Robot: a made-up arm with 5 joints. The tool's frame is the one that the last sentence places.
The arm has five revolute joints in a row. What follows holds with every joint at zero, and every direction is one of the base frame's.
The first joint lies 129 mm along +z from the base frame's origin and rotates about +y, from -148.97 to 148.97 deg.
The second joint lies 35 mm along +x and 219 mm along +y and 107 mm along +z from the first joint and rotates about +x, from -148.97 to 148.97 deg.
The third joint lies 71 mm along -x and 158 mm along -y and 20 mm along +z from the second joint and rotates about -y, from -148.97 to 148.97 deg.
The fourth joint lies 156 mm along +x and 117 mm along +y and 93 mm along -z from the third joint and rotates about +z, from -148.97 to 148.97 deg.
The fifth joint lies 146 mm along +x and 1 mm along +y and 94 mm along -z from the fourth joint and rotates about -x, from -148.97 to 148.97 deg.
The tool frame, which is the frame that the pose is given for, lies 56 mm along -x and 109 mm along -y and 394 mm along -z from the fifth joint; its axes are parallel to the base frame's.
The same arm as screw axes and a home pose.
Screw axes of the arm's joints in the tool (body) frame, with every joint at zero. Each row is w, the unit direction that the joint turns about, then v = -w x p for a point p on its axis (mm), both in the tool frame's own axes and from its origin. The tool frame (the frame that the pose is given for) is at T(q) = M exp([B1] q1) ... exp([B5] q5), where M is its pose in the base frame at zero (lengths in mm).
B1 = (0, 1, 0, -454, 0, -210)
B2 = (1, 0, 0, 0, 561, -149)
B3 = (0, -1, 0, 581, 0, 246)
B4 = (0, 0, 1, 108, 90, 0)
B5 = (-1, 0, 0, 0, -394, 109)
M: xyz 210 70 -325 (mm) quaternion w x y z 1 0 0 0
Joint limits (rad, base to tool): -2.6..2.6 -2.6..2.6 -2.6..2.6 -2.6..2.6 -2.6..2.6

